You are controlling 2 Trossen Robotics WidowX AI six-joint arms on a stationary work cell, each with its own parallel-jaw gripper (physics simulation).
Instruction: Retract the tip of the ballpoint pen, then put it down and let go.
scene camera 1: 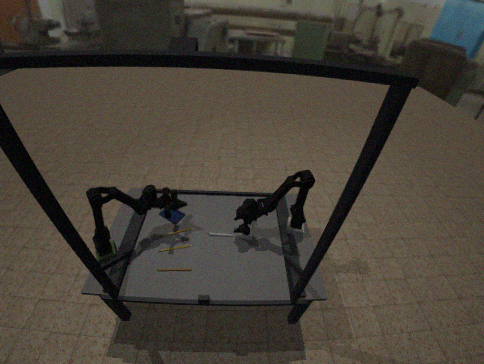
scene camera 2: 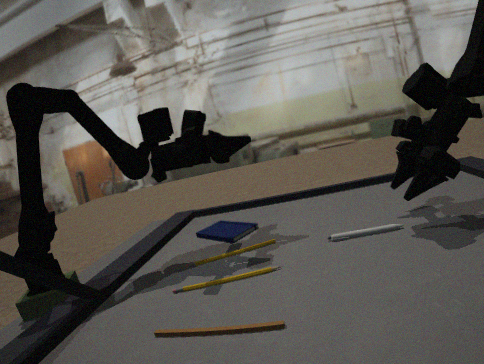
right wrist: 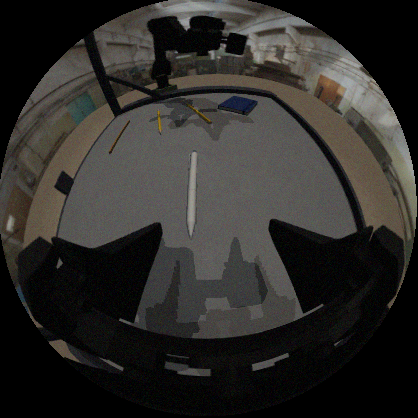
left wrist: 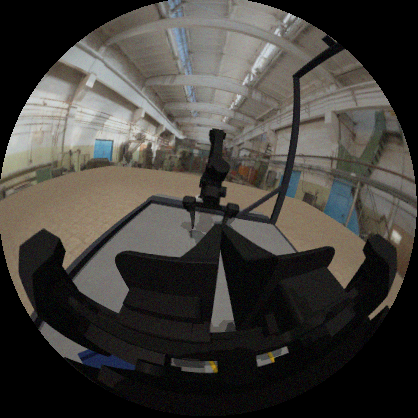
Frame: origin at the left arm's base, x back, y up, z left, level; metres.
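Where they show: left gripper, between the fingertips: (scene camera 1: 187, 204) (scene camera 2: 250, 138) (right wrist: 204, 33) (left wrist: 219, 228); right gripper, between the fingertips: (scene camera 1: 234, 225) (scene camera 2: 398, 193) (right wrist: 216, 226) (left wrist: 206, 230); left arm's base, origin of its link: (scene camera 1: 105, 249) (right wrist: 163, 86); right arm's base, origin of its link: (scene camera 1: 296, 224).
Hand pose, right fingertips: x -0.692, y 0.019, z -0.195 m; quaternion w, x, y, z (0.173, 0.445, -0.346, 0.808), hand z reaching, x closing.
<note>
Things, the pixels of their top centre, and the offset from my right fingertips.
- white ballpoint pen, centre of its top: (right wrist: 190, 182) (scene camera 2: 365, 228) (scene camera 1: 220, 234) dx +0.080, dy -0.046, dz +0.015 m
- dark blue notebook, centre of its top: (scene camera 2: 225, 228) (right wrist: 239, 101) (scene camera 1: 172, 213) dx +0.277, dy -0.047, dz +0.300 m
- orange-brown stick, centre of its top: (scene camera 2: 214, 328) (right wrist: 119, 132) (scene camera 1: 174, 269) dx +0.396, dy -0.052, dz -0.066 m
The white ballpoint pen (scene camera 1: 221, 234) (scene camera 2: 366, 232) (right wrist: 192, 192) lies flat on the grey table top. In the right wrist view its tapered end points toward my right gripper; whether the fine tip sticks out is too small to tell. My right gripper (scene camera 1: 242, 229) (scene camera 2: 401, 192) (right wrist: 216, 226) is open and empty, above the table near the tapered end of the pen, apart from it. My left gripper (scene camera 1: 185, 203) (scene camera 2: 249, 140) (left wrist: 219, 228) is shut and empty, high above the table at the left side of the picture in both scene views, away from the pen.
A dark blue notebook (scene camera 1: 172, 216) (scene camera 2: 227, 231) (right wrist: 238, 105) lies near the back left of the table. Two yellow pencils (scene camera 2: 235, 252) (scene camera 2: 230, 279) and an orange-brown stick (scene camera 1: 174, 270) (scene camera 2: 220, 329) (right wrist: 119, 137) lie left of the pen. A dark frame (scene camera 1: 350, 180) stands around the table.
</note>
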